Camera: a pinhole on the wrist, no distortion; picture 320 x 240 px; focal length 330.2 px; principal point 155.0 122.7 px. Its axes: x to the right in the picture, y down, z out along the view. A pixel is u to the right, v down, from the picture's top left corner.
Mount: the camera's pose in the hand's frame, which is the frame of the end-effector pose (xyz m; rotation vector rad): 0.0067 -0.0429 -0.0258 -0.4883 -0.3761 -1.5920
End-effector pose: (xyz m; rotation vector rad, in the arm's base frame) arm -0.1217 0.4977 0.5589 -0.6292 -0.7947 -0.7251
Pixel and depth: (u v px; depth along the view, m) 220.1 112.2 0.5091
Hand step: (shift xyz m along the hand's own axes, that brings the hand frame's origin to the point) 0.0294 0.1359 0.4610
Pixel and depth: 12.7 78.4 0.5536
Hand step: -0.0101 0.4525 0.3252
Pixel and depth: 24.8 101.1 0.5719
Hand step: 0.0276 0.4479 0.3457
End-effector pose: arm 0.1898 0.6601 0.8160 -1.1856 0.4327 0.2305
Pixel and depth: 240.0 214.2 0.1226
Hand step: 0.0496 -0.0092 0.0934
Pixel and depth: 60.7 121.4 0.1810
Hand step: 0.0235 0.0947 0.1015
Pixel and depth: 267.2 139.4 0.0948
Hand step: 0.0181 -0.0218 0.0715
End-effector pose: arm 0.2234 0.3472 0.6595 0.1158 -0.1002 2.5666
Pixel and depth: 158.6 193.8 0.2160
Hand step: 0.0712 0.0630 0.1571
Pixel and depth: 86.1 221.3 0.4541
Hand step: 0.1842 0.2616 0.3049
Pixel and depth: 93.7 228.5 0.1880
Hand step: 0.0841 0.0791 0.1132
